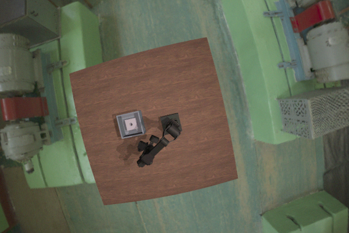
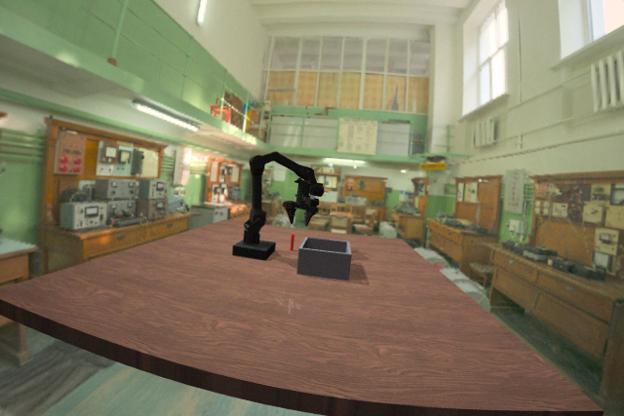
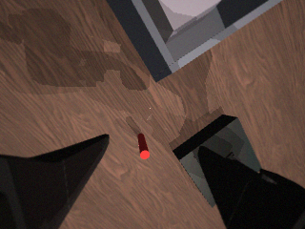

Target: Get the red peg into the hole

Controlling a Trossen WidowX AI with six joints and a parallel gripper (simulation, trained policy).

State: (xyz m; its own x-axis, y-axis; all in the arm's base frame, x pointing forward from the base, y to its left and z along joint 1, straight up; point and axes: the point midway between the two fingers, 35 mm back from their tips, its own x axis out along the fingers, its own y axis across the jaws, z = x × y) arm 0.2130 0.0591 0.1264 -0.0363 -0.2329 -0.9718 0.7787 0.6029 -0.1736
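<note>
The red peg lies 20 mm behind my gripper tip, 30 mm to the left of it and 90 mm below it. Also, from my gripper tip: dark grey box (110 mm ahead, 190 mm to the right, 110 mm below).
</note>
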